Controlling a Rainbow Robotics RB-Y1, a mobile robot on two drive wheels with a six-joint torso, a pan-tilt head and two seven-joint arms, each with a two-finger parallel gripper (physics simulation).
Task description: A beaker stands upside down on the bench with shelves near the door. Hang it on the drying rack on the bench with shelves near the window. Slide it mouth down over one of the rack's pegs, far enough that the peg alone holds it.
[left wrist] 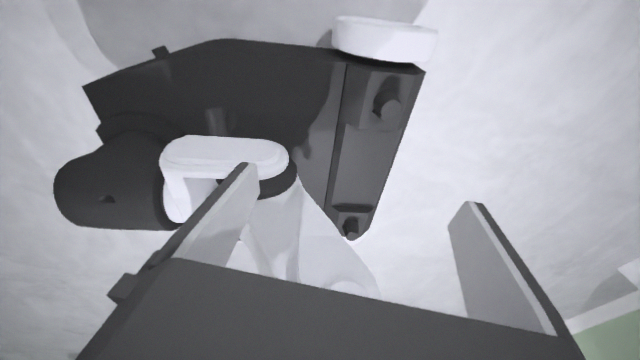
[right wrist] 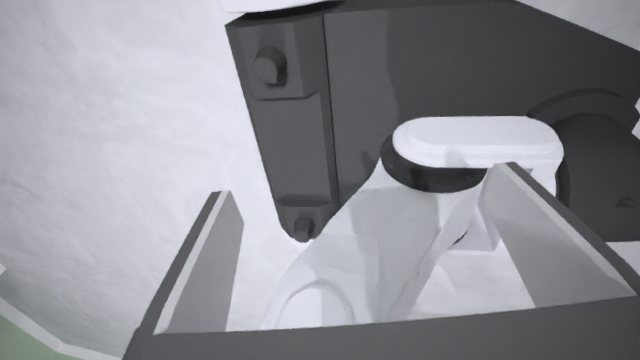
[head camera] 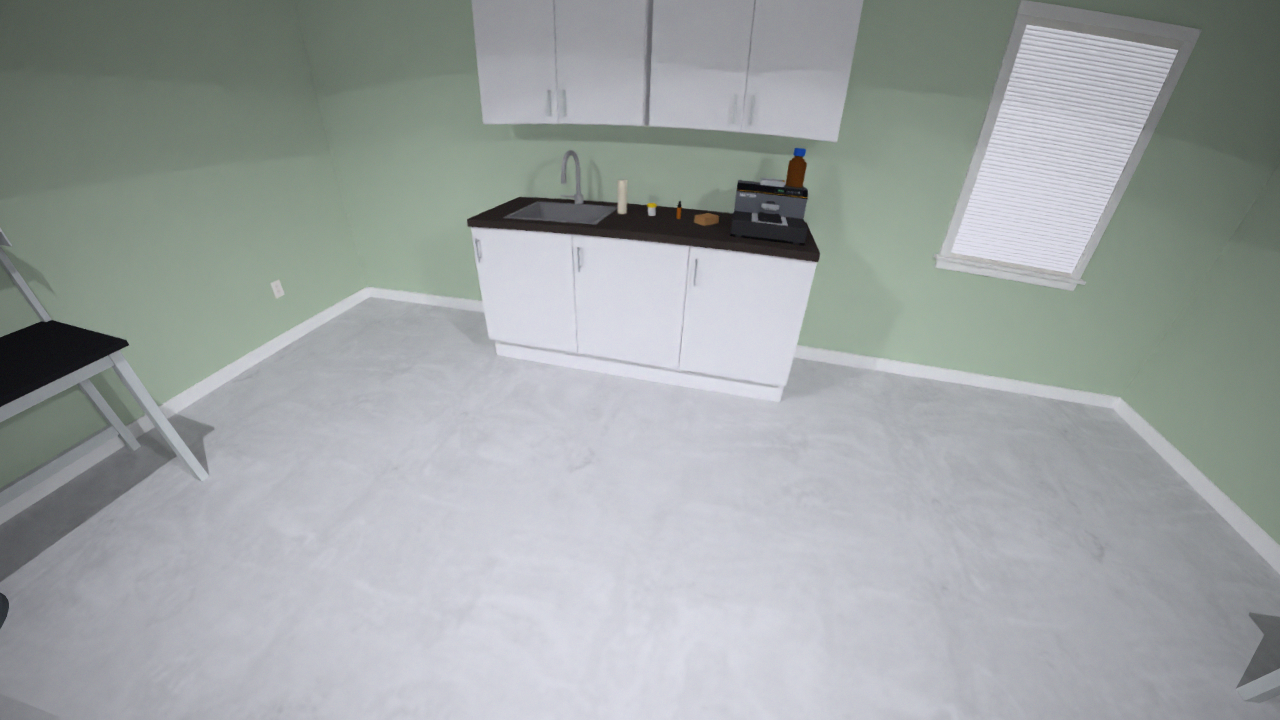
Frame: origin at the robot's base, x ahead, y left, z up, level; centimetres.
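Seen in the pictures: left gripper, fingertip midpoint: (left wrist: pixel 354 195); right gripper, fingertip midpoint: (right wrist: pixel 360 194).
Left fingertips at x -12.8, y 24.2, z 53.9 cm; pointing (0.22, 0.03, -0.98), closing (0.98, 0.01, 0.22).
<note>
A point is followed by its place in that frame.
At the left edge of the head view, the end of a black-topped bench (head camera: pixel 53 353) {x 80.3, y 233.0, z 76.3 cm} with pale legs and a shelf post shows; it looks like the one near the door. The beaker does not show in any view, and neither does the drying rack. My left gripper (left wrist: pixel 354 195) {x -12.8, y 24.2, z 53.9 cm} is open, with nothing between its fingers. My right gripper (right wrist: pixel 360 194) {x -13.8, y -21.9, z 53.8 cm} is open too, with nothing between its fingers. Both hang above the floor beside my own base. Neither gripper shows in the head view.
A white sink cabinet (head camera: pixel 629 300) {x 189.4, y 11.5, z 53.5 cm} with a dark counter stands against the far wall. It bears a black machine (head camera: pixel 769 223) {x 184.9, y -53.9, z 99.4 cm} and small bottles. White wall cupboards (head camera: pixel 698 67) {x 212.2, y -16.9, z 165.0 cm} hang above. A window (head camera: pixel 1065 147) {x 206.5, y -212.5, z 150.5 cm} is to its right. A pale leg (head camera: pixel 1260 685) {x 16.6, y -216.0, z 8.4 cm} shows at bottom right.
</note>
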